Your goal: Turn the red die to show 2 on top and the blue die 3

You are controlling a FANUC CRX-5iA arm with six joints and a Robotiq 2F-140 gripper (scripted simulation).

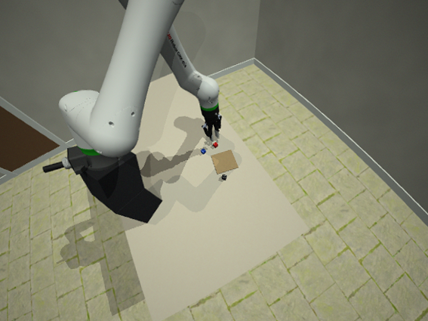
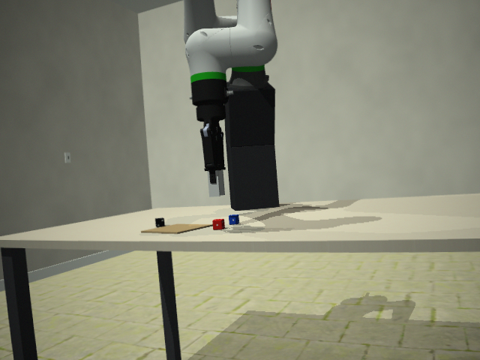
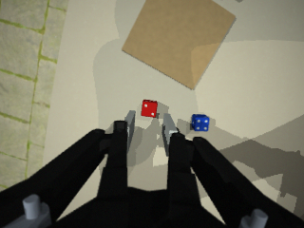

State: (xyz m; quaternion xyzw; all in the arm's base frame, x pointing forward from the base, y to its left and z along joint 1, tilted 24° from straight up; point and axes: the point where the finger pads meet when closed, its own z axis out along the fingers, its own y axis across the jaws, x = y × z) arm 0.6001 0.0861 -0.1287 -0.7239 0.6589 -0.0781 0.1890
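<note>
Now: the red die 11 cm below my hand. From my hand the other things lie so: blue die (9 cm behind, 11 cm below); then black die (8 cm behind, 23 cm to the right, 11 cm below); then brown mat (2 cm behind, 14 cm to the right, 12 cm below).
</note>
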